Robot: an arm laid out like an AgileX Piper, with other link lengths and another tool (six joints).
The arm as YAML. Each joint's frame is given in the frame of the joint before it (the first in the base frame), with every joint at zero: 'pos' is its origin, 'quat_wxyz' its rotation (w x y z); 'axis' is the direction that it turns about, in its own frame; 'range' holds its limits. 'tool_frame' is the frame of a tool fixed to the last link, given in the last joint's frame.
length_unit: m
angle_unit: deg
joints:
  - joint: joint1
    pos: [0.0, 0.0, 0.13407]
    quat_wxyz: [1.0, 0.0, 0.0, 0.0]
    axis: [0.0, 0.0, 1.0]
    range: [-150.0, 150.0]
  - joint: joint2
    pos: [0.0, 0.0, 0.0]
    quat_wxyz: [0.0, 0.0, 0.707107, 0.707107]
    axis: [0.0, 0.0, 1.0]
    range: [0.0, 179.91]
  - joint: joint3
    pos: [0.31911, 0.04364, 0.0]
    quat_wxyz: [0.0, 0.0, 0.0, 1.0]
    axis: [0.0, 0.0, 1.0]
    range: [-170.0, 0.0]
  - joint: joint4
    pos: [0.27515, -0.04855, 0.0]
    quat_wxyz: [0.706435, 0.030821, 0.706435, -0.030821]
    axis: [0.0, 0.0, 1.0]
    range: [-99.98, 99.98]
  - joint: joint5
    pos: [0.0, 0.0, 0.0]
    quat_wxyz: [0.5, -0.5, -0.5, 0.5]
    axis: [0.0, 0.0, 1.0]
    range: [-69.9, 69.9]
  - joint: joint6
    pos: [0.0, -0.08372, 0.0]
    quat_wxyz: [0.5, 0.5, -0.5, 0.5]
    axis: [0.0, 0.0, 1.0]
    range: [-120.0, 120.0]
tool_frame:
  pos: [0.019, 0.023, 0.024]
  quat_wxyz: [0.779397, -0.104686, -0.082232, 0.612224]
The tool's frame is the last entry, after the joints.
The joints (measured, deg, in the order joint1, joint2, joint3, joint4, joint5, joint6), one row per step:
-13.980, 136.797, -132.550, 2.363, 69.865, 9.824
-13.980, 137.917, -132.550, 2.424, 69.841, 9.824
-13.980, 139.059, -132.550, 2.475, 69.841, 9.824
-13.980, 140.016, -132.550, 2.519, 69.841, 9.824
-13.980, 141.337, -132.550, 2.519, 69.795, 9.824
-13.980, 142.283, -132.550, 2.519, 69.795, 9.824
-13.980, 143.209, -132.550, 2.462, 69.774, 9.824
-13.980, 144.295, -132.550, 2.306, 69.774, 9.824
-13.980, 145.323, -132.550, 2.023, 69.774, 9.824
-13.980, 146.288, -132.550, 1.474, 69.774, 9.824
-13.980, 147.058, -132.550, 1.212, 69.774, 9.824
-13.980, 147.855, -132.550, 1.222, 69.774, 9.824
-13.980, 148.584, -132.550, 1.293, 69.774, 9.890
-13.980, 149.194, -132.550, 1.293, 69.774, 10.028
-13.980, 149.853, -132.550, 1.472, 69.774, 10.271
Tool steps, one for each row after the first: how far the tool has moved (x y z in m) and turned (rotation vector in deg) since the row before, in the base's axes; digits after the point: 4 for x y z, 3 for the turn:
0.0023, -0.0005, -0.0118, 0.324, 1.049, -0.001
0.0021, -0.0004, -0.0121, 0.325, 1.096, -0.001
0.0016, -0.0003, -0.0101, 0.274, 0.918, -0.002
0.0019, -0.0005, -0.0140, 0.308, 1.237, -0.002
0.0011, -0.0003, -0.0101, 0.229, 0.918, 0.000
0.0010, -0.0003, -0.0099, 0.163, 0.892, 0.004
0.0009, -0.0005, -0.0117, 0.112, 1.091, 0.017
0.0006, -0.0006, -0.0111, -0.024, 1.065, 0.036
0.0002, -0.0010, -0.0105, -0.294, 1.068, 0.079
0.0001, -0.0005, -0.0083, -0.065, 0.810, 0.042
0.0001, 0.0000, -0.0086, 0.202, 0.771, -0.002
0.0001, 0.0001, -0.0078, 0.255, 0.689, -0.078
0.0000, -0.0001, -0.0066, 0.169, 0.590, -0.136
0.0000, 0.0002, -0.0070, 0.364, 0.594, -0.278

